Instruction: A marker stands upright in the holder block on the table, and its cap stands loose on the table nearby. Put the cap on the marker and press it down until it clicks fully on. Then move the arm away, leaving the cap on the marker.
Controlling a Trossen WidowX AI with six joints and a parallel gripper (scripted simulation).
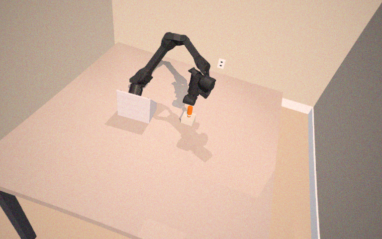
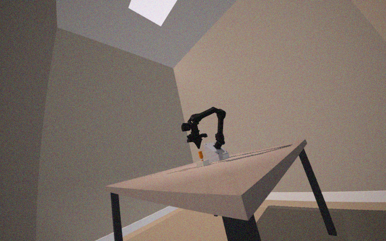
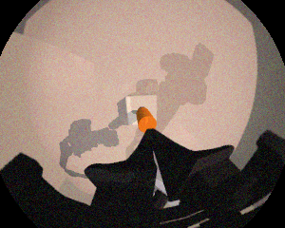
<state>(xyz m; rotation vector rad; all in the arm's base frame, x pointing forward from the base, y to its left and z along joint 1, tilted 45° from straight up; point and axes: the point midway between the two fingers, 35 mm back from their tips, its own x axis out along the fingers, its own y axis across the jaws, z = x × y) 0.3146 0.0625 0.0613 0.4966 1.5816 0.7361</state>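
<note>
Now: gripper tip 50 mm above the orange cap. From my gripper tip the other things lie so: holder block: 110 mm below.
</note>
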